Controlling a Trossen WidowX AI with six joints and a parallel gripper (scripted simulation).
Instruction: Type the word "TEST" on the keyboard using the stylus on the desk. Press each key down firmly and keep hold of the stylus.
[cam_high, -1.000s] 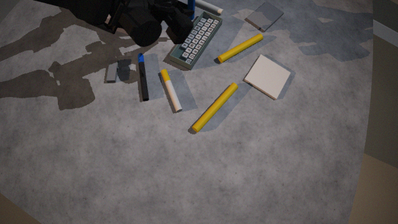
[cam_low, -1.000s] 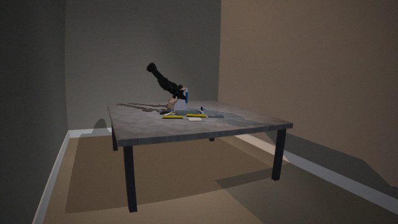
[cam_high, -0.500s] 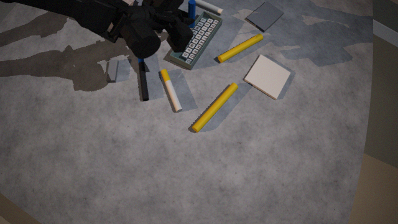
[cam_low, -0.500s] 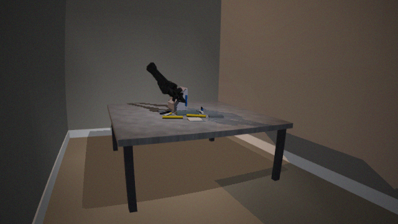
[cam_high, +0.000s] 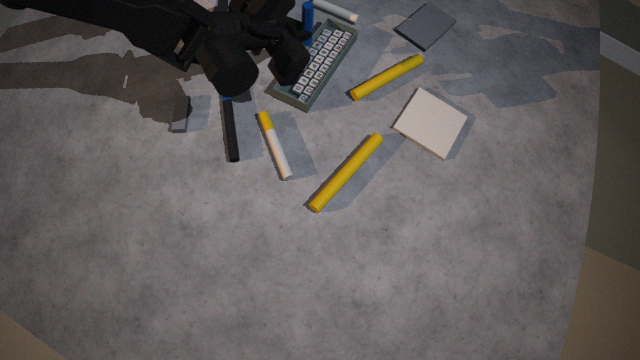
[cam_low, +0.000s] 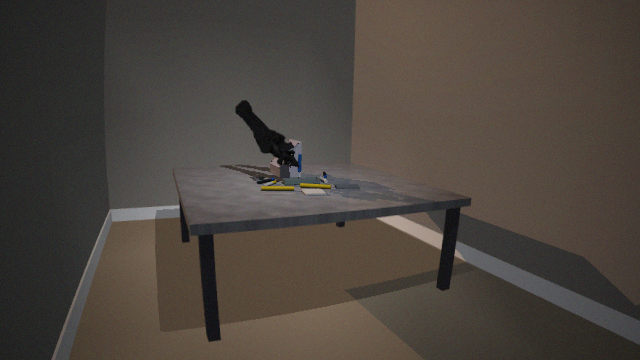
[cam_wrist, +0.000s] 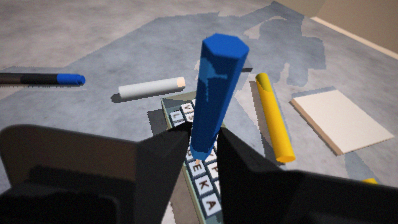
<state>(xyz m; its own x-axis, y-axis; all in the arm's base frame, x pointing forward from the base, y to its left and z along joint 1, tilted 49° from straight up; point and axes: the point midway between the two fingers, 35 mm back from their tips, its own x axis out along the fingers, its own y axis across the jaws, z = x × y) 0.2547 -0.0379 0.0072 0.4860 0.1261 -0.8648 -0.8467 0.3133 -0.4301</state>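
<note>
Right now the blue stylus is 20 mm below my gripper tip. From my gripper tip the other things lie so: yellow-and-white marker (20 mm ahead, 160 mm to the right, 80 mm below); then white cylinder (10 mm behind, 140 mm to the left, 80 mm below); then T key (40 mm ahead, 10 mm to the left, 80 mm below).
</note>
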